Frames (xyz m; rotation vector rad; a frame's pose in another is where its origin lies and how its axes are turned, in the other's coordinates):
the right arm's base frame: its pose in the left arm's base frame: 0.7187 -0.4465 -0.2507 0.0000 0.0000 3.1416
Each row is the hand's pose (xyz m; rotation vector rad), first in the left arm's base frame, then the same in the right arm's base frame.
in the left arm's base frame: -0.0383 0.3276 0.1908 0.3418 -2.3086 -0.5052
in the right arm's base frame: 0.7570 -0.7741 0.4415 2.5174 0.3727 1.0306
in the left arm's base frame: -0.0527 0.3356 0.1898 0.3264 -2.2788 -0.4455
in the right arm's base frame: 0.7714 -0.7821 0.4405 2.5379 0.3635 1.0992
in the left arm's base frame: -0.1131 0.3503 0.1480 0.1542 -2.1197 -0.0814
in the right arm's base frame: 0.8318 -0.7968 0.3987 2.6798 0.1949 1.4948
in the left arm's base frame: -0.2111 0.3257 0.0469 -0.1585 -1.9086 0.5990
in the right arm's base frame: 0.9298 -0.7722 0.2976 -2.1818 0.1812 -1.4621
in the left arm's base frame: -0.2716 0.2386 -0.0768 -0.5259 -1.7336 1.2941
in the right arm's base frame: 0.9903 -0.6851 0.1739 -1.6738 0.5078 -1.0586
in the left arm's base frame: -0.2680 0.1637 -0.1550 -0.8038 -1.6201 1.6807
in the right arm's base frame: 0.9867 -0.6102 0.0957 -1.4114 0.7003 -0.7520
